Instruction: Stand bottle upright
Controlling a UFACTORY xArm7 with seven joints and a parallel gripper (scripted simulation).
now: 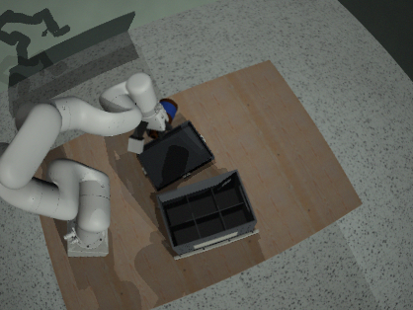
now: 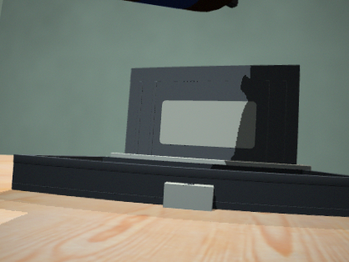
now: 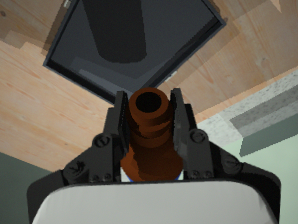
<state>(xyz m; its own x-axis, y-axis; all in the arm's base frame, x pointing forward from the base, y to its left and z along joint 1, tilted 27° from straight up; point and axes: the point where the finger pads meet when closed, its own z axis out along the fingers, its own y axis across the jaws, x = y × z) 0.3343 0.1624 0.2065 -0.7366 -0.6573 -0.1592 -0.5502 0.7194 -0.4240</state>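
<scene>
The bottle is 40 mm ahead of my hand, 30 mm to the left of it and 10 mm below it. The rest, counted from my hand: dark crate 30 mm behind, 300 mm to the right, 120 mm below; tray 30 mm ahead, 20 mm to the right, 190 mm below.
</scene>
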